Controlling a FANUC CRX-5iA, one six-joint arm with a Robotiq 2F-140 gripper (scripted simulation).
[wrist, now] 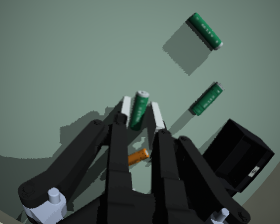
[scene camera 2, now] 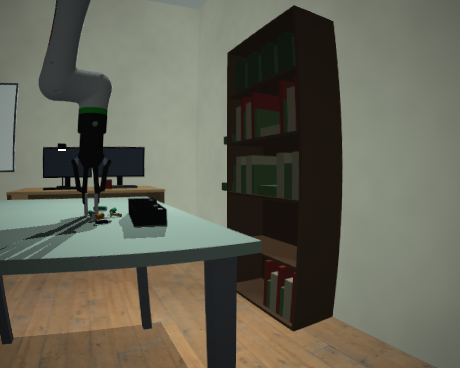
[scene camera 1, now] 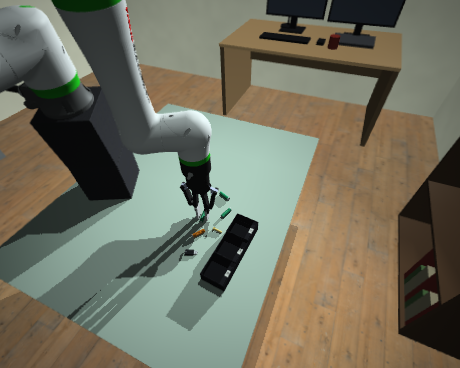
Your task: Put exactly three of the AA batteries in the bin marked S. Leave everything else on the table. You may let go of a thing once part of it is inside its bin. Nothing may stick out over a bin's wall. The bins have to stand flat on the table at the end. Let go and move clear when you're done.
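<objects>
Gripper visible in scene camera 1, in scene camera 2 [91,214] and in the wrist view. Same spot on the gripper: [scene camera 1: 191,199] and [wrist: 95,126].
</objects>
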